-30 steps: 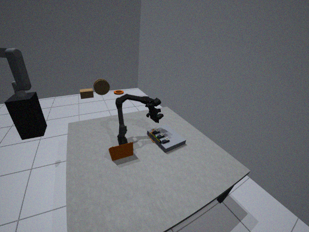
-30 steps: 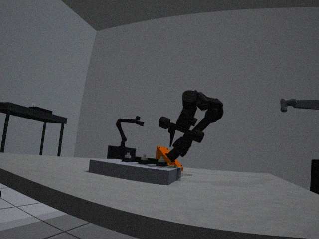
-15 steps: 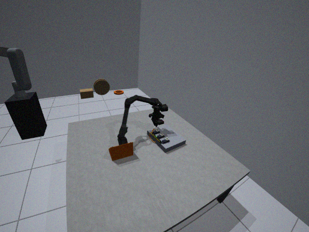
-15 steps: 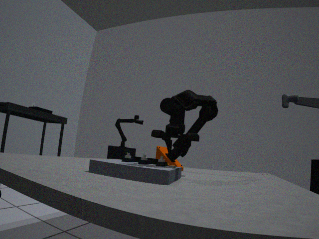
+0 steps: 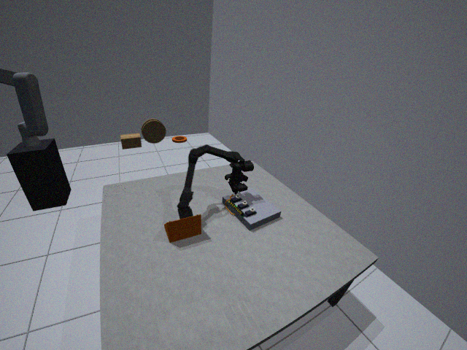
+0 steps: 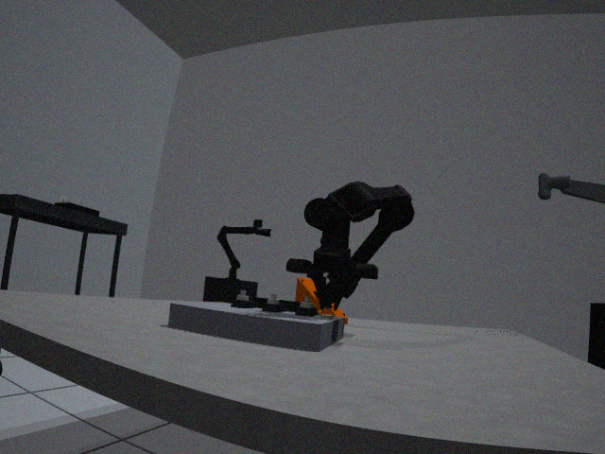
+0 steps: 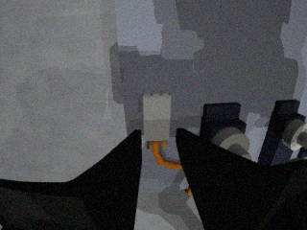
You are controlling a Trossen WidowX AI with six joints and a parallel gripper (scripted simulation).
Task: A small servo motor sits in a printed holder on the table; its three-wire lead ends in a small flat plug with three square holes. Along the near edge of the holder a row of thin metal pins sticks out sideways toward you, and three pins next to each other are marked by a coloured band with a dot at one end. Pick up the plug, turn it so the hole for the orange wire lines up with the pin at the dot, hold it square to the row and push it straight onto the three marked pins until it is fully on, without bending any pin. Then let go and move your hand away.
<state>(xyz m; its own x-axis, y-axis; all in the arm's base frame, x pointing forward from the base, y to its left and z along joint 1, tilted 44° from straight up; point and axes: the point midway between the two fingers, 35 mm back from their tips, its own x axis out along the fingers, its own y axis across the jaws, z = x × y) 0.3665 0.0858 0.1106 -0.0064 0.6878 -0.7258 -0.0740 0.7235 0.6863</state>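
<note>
My gripper tip is now 13 cm to the left of the green band, 6 cm past it and 1 cm below it. From my gripper tip the other things lie so: holder: 12 cm to the right, 10 cm ahead, 4 cm below.
</note>
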